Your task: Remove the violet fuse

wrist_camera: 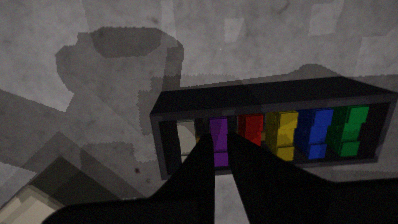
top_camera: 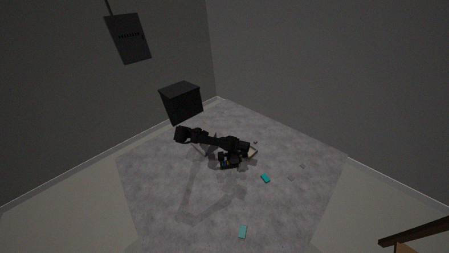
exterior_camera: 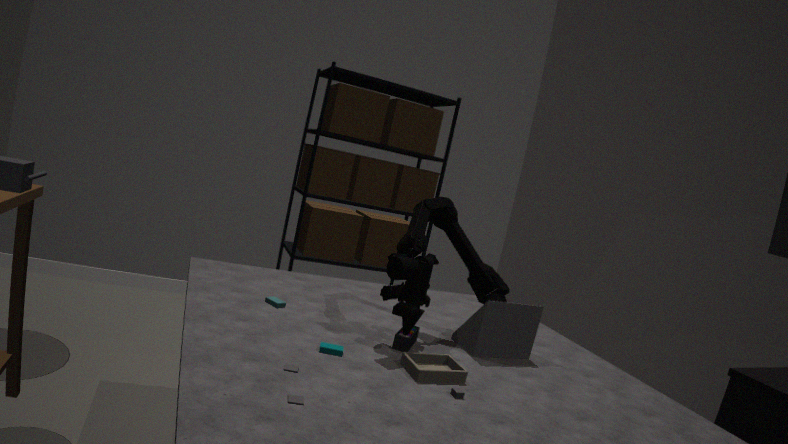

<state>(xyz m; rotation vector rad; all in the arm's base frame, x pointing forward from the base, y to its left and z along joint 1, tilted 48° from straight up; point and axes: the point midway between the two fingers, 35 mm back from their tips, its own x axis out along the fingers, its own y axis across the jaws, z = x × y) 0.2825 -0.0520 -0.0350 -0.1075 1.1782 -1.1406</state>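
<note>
Right now my gripper tip is 160 mm to the right of the tan tray and 30 mm above it. Round my gripper tip: small dark chip: 280 mm to the left, 30 mm below; violet fuse: 10 mm below.
</note>
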